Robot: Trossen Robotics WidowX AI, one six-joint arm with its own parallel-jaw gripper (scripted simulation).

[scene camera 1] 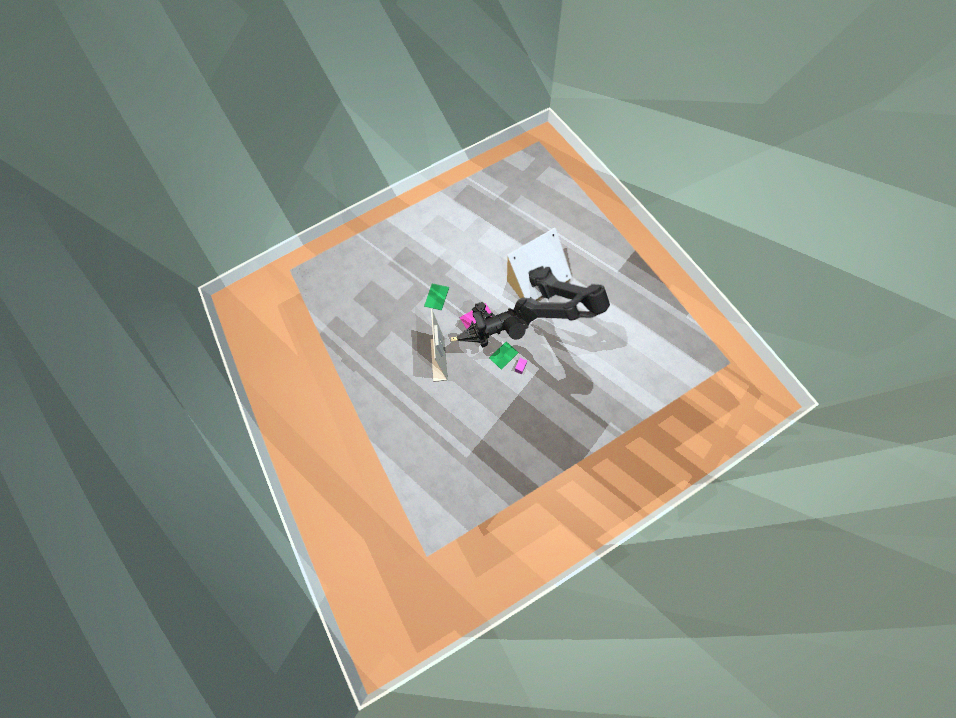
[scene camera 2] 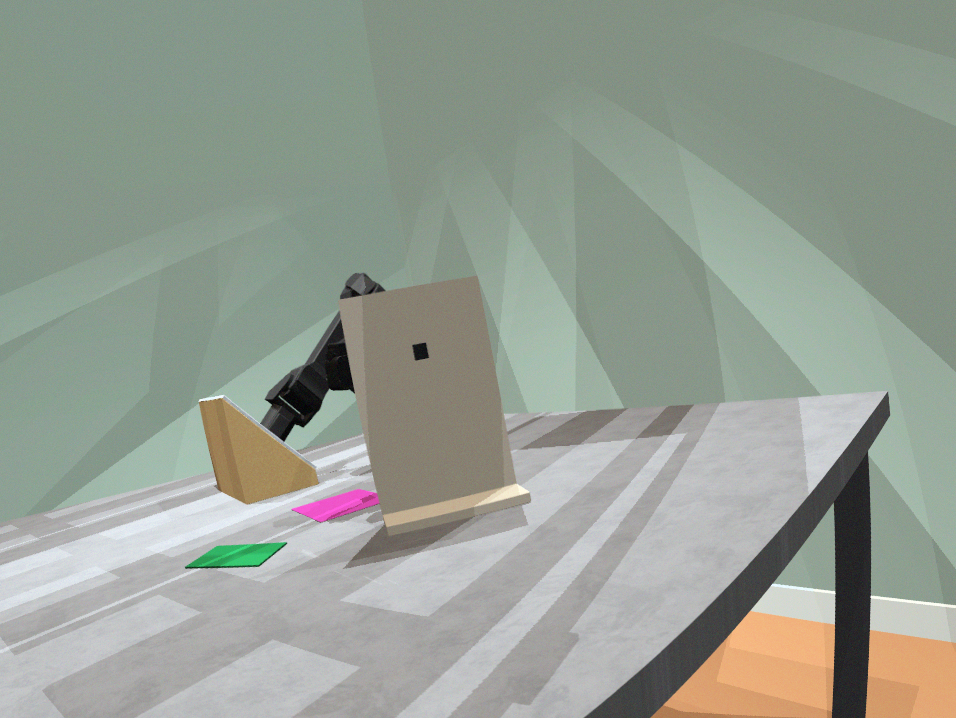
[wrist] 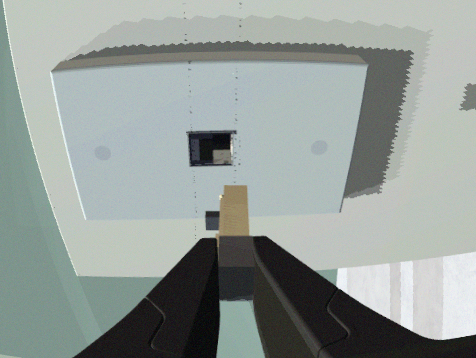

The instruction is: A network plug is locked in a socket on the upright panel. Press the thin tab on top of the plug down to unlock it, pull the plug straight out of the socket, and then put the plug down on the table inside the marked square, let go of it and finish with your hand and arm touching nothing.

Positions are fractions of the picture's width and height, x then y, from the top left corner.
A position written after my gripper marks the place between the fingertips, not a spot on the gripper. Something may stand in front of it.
Note:
I see my gripper (scene camera 1: 0.48,0.47), a tan network plug (wrist: 0.50,0.75), a magenta square (scene camera 2: 0.35,0.71) and a beige panel (scene camera 2: 0.44,0.50).
My gripper is seen too in the wrist view (wrist: 0.49,0.71). The beige panel shows as well in the wrist view (wrist: 0.73,0.36). Scene camera 2 does not show the tan network plug, which is hidden by the beige panel.

